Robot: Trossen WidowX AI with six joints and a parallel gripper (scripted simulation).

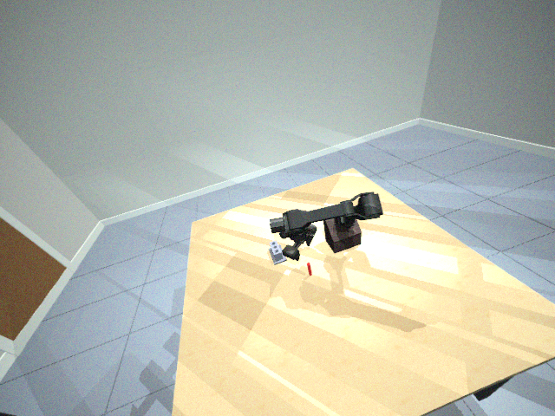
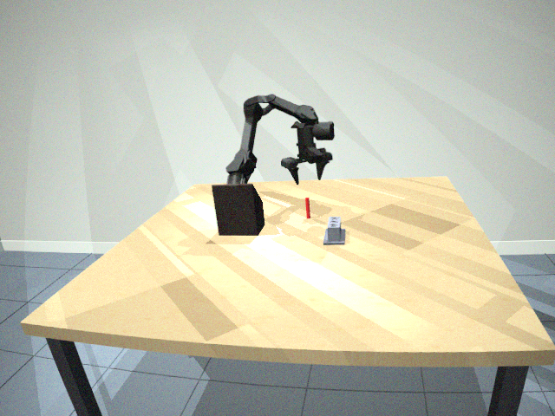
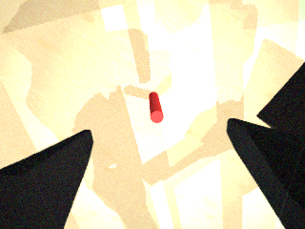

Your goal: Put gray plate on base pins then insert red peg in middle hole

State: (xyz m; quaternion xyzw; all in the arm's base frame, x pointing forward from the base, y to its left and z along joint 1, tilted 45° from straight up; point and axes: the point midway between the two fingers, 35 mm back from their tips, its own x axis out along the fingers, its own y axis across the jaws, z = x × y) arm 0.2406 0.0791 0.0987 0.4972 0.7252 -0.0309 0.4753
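The red peg lies 10 mm behind my gripper tip, 10 mm to the left of it and 100 mm below it. Also, from my gripper tip: gray plate 110 mm ahead, 170 mm to the right, 100 mm below.
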